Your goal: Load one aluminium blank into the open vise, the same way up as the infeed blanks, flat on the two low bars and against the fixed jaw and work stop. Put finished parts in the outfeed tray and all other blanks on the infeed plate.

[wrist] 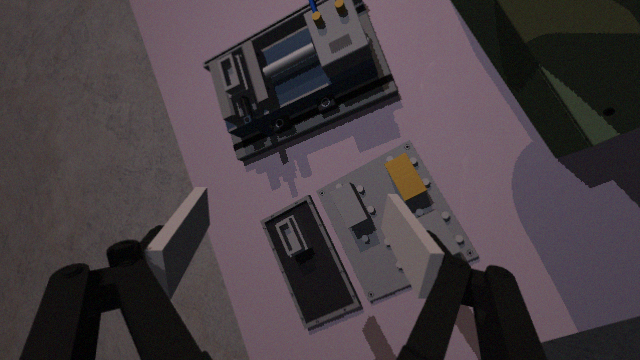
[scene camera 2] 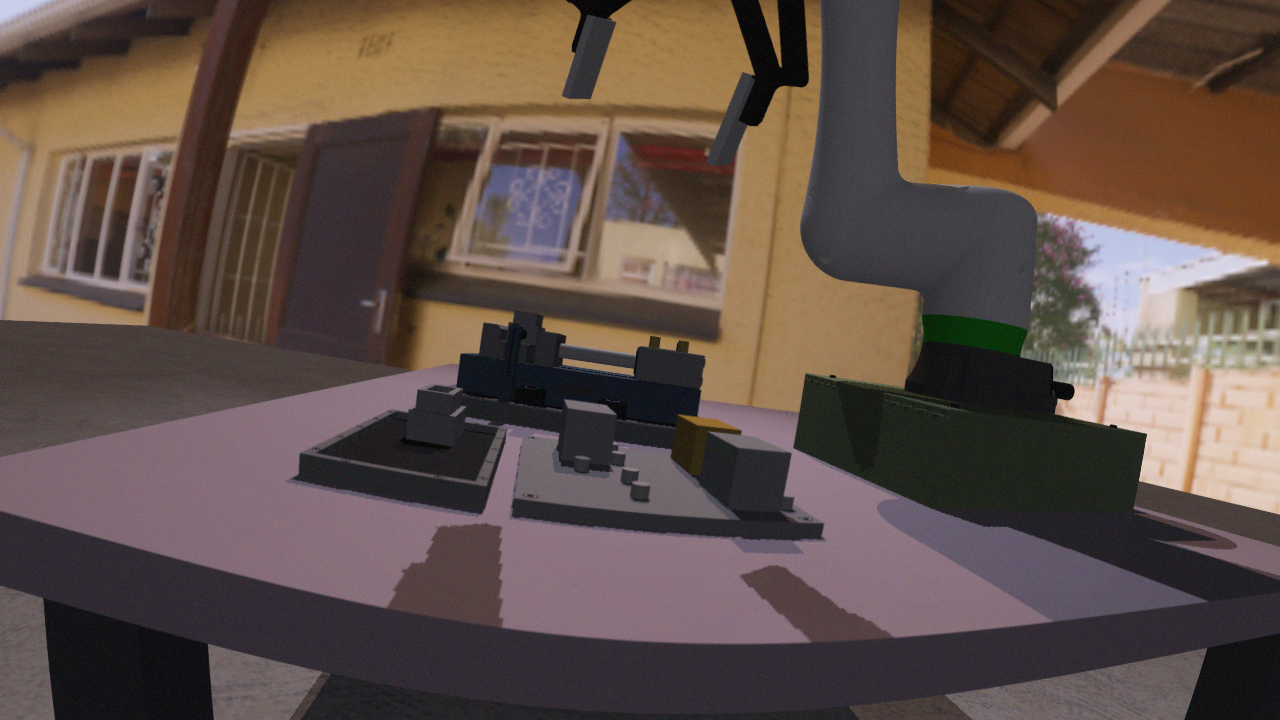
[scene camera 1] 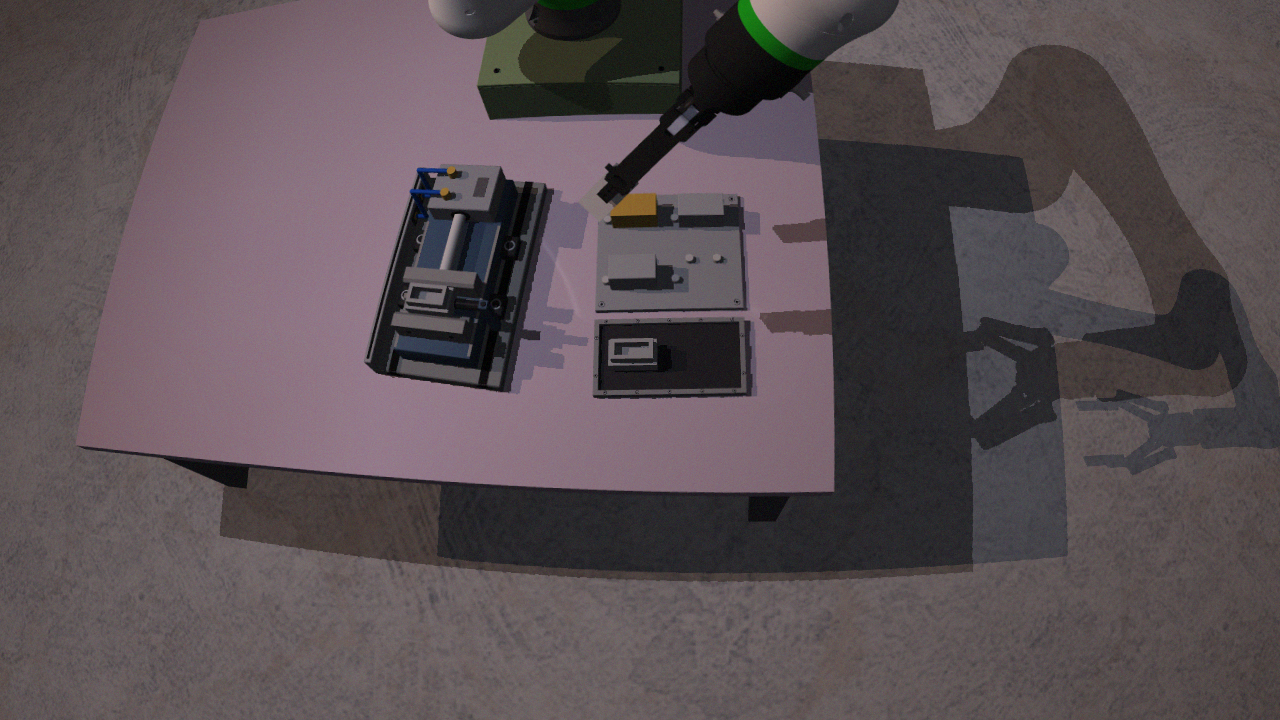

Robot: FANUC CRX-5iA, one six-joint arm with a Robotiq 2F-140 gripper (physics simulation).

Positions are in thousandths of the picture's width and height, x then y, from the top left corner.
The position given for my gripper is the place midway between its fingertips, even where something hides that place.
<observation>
my gripper: wrist 468, 582; scene camera 2 503, 176; scene camera 1 487, 247
brass blank: wrist 627, 474; scene camera 2 539, 605; scene camera 1 497, 292
</observation>
